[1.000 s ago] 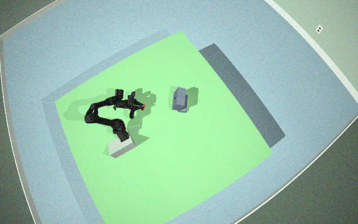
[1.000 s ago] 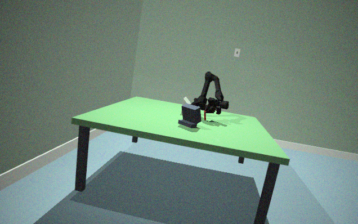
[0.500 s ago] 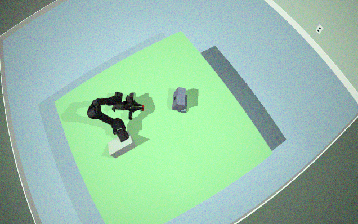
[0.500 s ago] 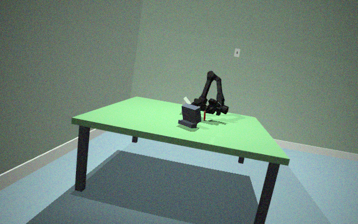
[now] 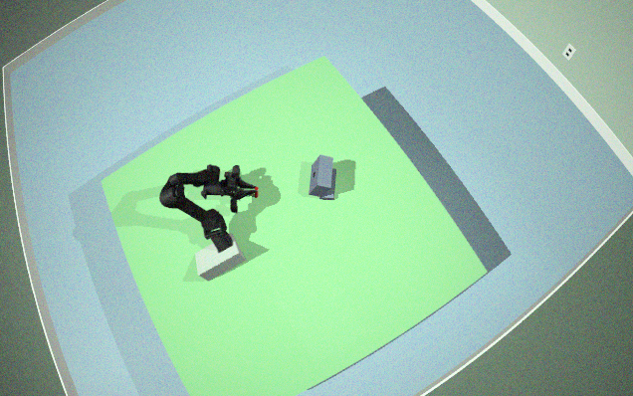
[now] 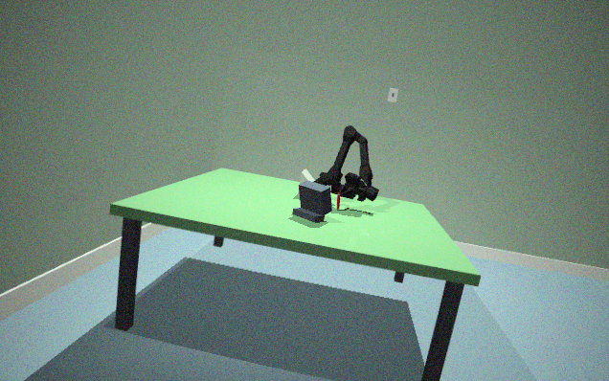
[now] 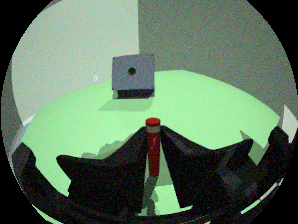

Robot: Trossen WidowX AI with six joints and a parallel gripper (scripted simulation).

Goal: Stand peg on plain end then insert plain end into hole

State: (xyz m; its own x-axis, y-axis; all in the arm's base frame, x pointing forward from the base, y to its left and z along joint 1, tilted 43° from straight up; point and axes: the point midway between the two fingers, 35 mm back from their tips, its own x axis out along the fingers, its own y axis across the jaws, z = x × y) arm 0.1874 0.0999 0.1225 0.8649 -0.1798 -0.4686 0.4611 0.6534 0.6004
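Right now my gripper tip is 10 mm above the red peg. From my gripper tip the other things lie so: sloped grey panel 250 mm ahead, 80 mm to the right, 10 mm above; panel foot 270 mm ahead, 100 mm to the right, 60 mm below.
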